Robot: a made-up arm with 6 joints. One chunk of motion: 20 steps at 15 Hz.
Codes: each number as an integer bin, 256 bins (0 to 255) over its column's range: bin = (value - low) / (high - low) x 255, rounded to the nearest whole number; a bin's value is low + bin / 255 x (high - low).
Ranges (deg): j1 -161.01..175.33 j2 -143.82..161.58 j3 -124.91..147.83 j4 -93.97..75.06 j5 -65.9..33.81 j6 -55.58..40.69
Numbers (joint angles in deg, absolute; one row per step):
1: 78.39 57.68 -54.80 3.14 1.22 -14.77
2: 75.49 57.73 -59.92 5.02 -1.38 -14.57
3: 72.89 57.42 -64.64 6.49 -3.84 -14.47
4: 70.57 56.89 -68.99 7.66 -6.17 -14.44
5: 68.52 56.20 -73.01 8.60 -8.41 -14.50
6: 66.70 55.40 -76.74 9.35 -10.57 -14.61
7: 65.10 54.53 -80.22 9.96 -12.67 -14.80
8: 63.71 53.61 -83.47 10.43 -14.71 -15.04
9: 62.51 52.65 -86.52 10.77 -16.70 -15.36
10: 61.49 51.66 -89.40 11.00 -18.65 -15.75
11: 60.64 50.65 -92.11 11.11 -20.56 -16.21
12: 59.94 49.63 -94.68 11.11 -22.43 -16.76
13: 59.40 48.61 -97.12 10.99 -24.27 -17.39
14: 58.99 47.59 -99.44 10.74 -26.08 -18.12
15: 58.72 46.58 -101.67 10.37 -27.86 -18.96
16: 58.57 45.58 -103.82 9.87 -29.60 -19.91
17: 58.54 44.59 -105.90 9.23 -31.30 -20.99
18: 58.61 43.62 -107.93 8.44 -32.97 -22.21
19: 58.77 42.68 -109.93 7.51 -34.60 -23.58
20: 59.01 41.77 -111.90 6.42 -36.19 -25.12
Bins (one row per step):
1: 182 168 66 147 172 108
2: 179 168 61 149 165 109
3: 177 168 56 152 159 109
4: 176 168 52 153 153 109
5: 174 167 49 155 147 109
6: 173 166 45 156 142 109
7: 171 166 42 157 136 108
8: 170 165 39 157 131 107
9: 169 164 36 158 126 107
10: 169 163 33 158 121 106
11: 168 162 31 159 116 104
12: 168 162 28 159 111 103
13: 167 161 26 158 106 101
14: 167 160 24 158 102 99
15: 167 159 22 157 97 97
16: 166 158 20 157 93 94
17: 166 157 18 156 88 92
18: 167 157 16 154 84 88
19: 167 156 14 153 80 85
20: 167 155 12 151 76 81

